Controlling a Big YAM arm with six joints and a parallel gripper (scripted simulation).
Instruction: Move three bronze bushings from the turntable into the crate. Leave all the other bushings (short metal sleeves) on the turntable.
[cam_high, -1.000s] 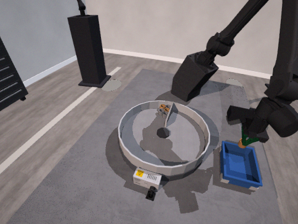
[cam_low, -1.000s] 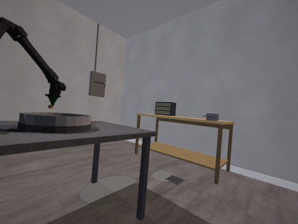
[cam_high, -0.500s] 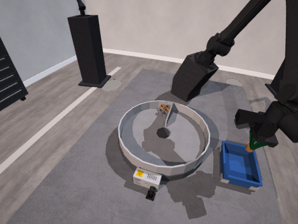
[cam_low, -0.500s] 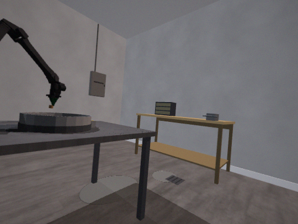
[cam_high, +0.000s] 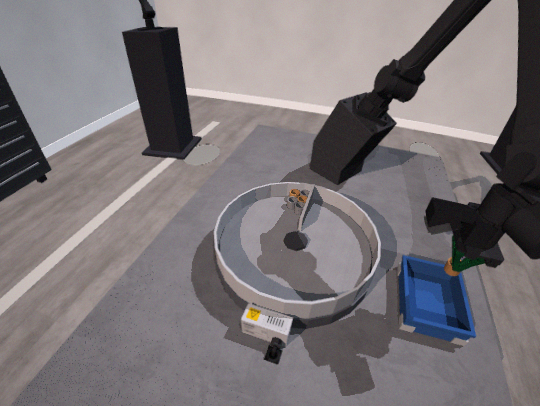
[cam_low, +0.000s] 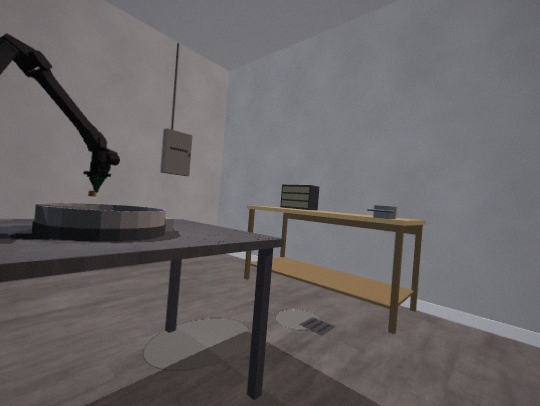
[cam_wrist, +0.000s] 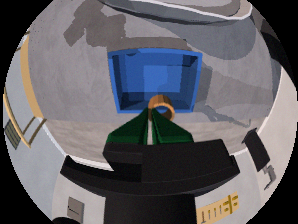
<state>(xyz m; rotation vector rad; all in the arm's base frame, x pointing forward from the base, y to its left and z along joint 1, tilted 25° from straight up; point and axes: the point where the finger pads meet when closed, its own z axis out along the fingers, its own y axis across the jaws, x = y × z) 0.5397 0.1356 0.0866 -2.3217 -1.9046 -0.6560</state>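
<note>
The blue crate lies 10 mm behind my hand and 130 mm below it. From my hand the other things lie so: round turntable: 110 mm behind, 340 mm to the right, 100 mm below.
</note>
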